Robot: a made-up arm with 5 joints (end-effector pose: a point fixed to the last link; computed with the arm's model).
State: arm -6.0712 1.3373 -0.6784 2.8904 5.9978
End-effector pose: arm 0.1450 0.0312 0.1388 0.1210 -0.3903 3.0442
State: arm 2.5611 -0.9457 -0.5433 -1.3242 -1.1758
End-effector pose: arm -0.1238 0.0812 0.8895 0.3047 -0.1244 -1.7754
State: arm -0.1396 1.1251 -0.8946 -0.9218 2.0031
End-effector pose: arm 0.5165 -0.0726 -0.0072 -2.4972 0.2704 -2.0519
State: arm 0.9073 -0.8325 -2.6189 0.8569 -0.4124
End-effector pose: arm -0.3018 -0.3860 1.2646 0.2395 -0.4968 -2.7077
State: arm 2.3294 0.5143 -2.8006 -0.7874 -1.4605
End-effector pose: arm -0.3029 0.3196 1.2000 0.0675 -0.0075 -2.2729
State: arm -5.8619 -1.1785 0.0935 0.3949 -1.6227
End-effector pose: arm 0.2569 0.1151 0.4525 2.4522 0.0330 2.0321
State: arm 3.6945 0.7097 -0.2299 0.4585 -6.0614
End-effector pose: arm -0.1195 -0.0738 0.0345 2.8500 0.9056 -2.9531
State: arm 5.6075 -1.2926 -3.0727 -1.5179 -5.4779
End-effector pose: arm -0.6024 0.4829 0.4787 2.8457 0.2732 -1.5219
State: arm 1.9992 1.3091 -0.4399 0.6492 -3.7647
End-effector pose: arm 0.0060 -0.0131 -0.0512 1.6604 -0.9458 0.3557
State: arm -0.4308 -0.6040 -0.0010 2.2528 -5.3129
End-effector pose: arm 0.0547 -0.0251 0.3461 1.4776 0.5985 -2.0542
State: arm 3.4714 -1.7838 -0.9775 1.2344 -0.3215
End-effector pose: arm 0.1767 0.0605 0.9408 1.7089 -1.2464 -1.3720
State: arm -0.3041 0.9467 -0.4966 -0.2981 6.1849
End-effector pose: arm 0.3055 -0.0959 -0.0324 -3.1266 0.1513 -0.2047
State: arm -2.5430 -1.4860 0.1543 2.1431 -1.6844
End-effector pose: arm -0.0618 -0.0421 0.3390 -2.3334 -0.0823 -0.8938
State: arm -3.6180 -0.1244 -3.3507 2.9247 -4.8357
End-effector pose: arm 0.0704 -0.0363 1.1283 -2.5946 -0.0644 1.1996
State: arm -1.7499 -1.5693 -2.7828 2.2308 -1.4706
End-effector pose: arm 0.1411 0.7793 0.6786 1.0180 -0.0854 -0.1266
